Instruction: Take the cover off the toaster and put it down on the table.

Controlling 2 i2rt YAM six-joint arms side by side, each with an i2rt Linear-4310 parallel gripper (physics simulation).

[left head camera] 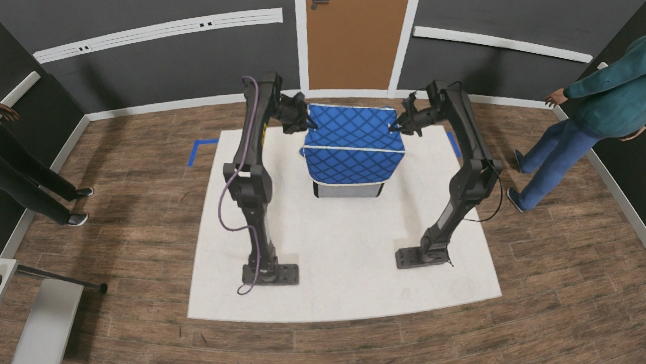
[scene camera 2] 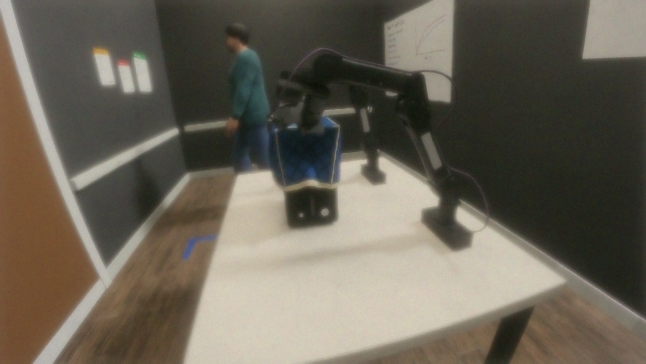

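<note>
The blue quilted cover with white piping is raised partway up the toaster. The toaster stands on the white table. Its grey front and black end show below the cover's lower edge; its upper part is hidden. My left gripper is shut on the cover's top at the left side of the head view. My right gripper is shut on the cover's top at the right side. In scene camera 2 the left wrist hides the left fingertips, and the right fingertips cannot be made out.
The left arm's base and the right arm's base are on the table. A person in a teal top stands beyond the table. A brown door is behind the toaster in the head view.
</note>
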